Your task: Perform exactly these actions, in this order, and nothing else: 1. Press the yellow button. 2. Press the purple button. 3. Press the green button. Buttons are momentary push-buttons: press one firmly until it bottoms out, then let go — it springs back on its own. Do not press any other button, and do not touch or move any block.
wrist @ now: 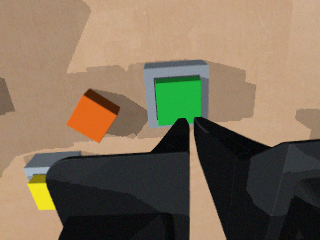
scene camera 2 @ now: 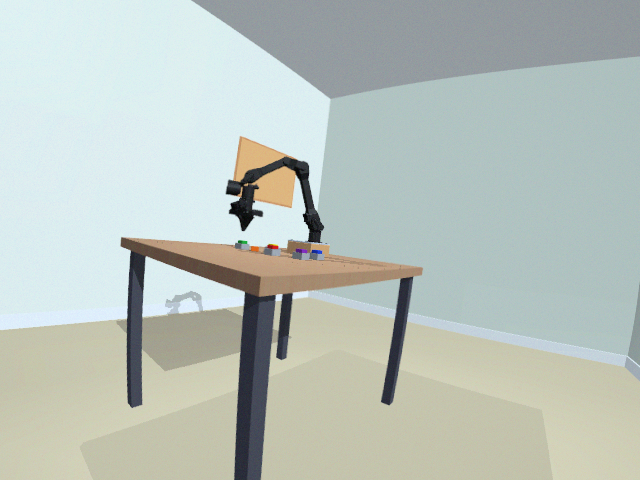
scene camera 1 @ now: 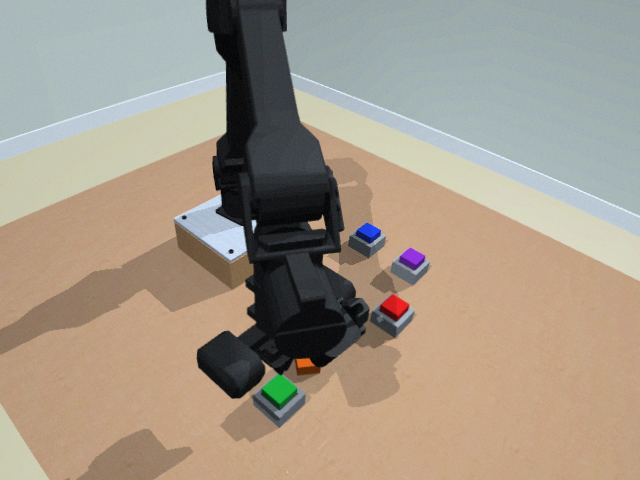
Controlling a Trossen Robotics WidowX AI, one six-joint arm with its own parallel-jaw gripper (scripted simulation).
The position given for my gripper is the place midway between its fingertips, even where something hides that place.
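My gripper (scene camera 1: 281,370) (wrist: 189,126) holds nothing, and it is shut. I can see an orange block (wrist: 94,114). There is a green button (scene camera 1: 279,390) (wrist: 181,97) in the scene too.
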